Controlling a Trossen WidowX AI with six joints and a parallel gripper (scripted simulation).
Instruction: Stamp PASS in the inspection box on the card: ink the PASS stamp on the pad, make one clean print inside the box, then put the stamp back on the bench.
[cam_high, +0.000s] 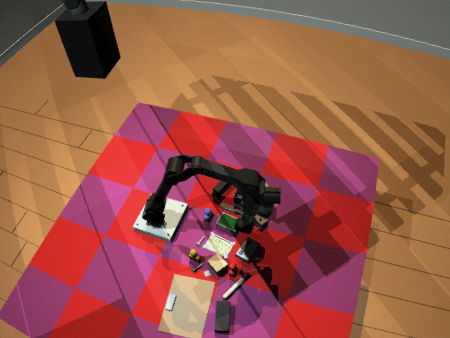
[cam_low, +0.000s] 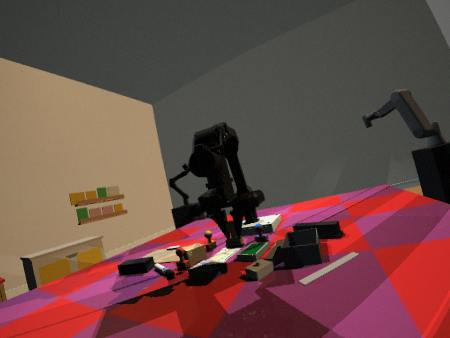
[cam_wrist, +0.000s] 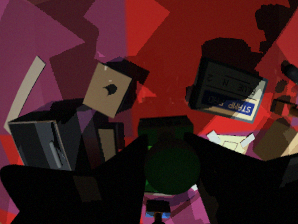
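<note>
The green ink pad is 9 cm behind my gripper tip, 2 cm to the left of it and 8 cm below it. Also, from my gripper tip: green-knobbed stamp: right at my gripper tip; labelled tin: 1 cm ahead, 9 cm to the right, 7 cm below; white card: 10 cm behind, 9 cm to the right, 8 cm below.
</note>
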